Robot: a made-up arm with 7 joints.
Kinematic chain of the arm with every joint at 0, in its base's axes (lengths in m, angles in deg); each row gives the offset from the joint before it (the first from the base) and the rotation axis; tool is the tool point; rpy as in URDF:
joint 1: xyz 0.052 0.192 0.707 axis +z
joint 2: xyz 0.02 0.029 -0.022 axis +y
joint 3: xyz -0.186 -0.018 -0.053 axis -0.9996 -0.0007 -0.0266
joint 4: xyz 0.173 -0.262 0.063 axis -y
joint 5: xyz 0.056 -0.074 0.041 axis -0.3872 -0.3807 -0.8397
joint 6: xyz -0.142 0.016 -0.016 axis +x
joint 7: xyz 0.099 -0.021 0 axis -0.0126 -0.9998 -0.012
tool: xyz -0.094 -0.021 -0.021 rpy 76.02 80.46 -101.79
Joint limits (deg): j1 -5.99..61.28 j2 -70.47..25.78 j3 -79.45..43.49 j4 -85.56..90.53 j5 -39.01..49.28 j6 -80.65..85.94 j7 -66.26..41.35
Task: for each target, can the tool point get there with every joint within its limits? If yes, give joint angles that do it. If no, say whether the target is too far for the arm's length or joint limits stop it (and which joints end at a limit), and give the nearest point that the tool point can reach.
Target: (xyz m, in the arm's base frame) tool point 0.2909 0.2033 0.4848
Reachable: yes | joints 40.19 -46.74 -52.33 8.87 23.00 67.64 22.08
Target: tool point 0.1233 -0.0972 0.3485
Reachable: yes | joints 31.30 11.04 -49.48 53.85 -24.19 67.65 -46.43
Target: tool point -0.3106 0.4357 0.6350
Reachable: no: joint limits stop it (at a limit: joint 1, joint 2, joint 3, joint 7) | nearest point -0.2157 0.1356 0.7133 | short by 0.324 m
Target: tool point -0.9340 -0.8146 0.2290
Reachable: no: too far | nearest point -0.1777 -0.1445 0.4608 | short by 1.037 m
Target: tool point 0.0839 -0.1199 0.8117
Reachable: yes | joints 38.77 -49.13 23.02 -54.40 6.31 -63.14 10.46
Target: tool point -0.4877 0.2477 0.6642
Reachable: no: joint limits stop it (at a limit: joint 1, joint 2, joint 3, joint 5, joint 7) | nearest point -0.2840 0.0942 0.7172 | short by 0.260 m
